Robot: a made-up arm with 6 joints. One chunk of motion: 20 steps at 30 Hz.
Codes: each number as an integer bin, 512 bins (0 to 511) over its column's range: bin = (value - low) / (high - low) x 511, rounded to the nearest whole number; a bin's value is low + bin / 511 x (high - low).
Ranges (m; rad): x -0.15..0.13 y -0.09..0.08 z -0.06..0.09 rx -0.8..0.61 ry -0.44..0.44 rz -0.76..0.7
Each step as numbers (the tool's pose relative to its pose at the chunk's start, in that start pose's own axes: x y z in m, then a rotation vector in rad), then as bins.
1 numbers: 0.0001 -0.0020 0.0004 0.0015 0.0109 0.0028
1 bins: 274 265 206 290 262 267
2 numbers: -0.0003 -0.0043 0.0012 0.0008 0.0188 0.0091
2 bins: 273 258 208 290 266 269
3 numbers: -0.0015 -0.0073 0.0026 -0.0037 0.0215 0.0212
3 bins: 271 249 213 289 268 273
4 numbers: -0.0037 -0.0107 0.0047 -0.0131 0.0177 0.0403
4 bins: 267 238 220 285 266 280
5 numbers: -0.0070 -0.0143 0.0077 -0.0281 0.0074 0.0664
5 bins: 261 228 231 280 260 289
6 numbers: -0.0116 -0.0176 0.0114 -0.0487 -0.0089 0.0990
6 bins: 253 218 243 272 250 301
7 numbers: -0.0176 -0.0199 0.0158 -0.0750 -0.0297 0.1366
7 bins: 242 211 258 263 238 314
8 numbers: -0.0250 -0.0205 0.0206 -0.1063 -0.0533 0.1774
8 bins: 228 209 275 251 225 328
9 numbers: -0.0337 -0.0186 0.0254 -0.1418 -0.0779 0.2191
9 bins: 212 215 291 239 210 343
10 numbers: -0.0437 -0.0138 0.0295 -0.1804 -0.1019 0.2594
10 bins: 194 229 305 225 196 357
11 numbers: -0.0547 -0.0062 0.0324 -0.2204 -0.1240 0.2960
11 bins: 174 252 315 210 183 370
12 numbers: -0.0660 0.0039 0.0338 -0.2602 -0.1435 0.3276
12 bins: 153 282 320 196 172 381
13 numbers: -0.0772 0.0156 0.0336 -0.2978 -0.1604 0.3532
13 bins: 133 317 319 182 162 390
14 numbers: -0.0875 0.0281 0.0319 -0.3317 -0.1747 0.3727
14 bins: 114 355 313 170 154 396
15 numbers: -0.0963 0.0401 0.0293 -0.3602 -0.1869 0.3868
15 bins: 98 391 304 159 147 401
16 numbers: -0.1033 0.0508 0.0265 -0.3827 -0.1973 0.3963
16 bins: 85 423 295 151 141 405
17 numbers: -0.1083 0.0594 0.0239 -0.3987 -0.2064 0.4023
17 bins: 76 449 286 145 136 407
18 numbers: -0.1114 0.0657 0.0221 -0.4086 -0.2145 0.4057
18 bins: 70 468 280 142 131 408
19 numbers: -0.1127 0.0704 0.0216 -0.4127 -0.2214 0.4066
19 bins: 68 482 278 140 127 408
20 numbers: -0.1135 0.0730 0.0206 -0.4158 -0.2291 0.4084
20 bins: 67 490 275 139 122 409
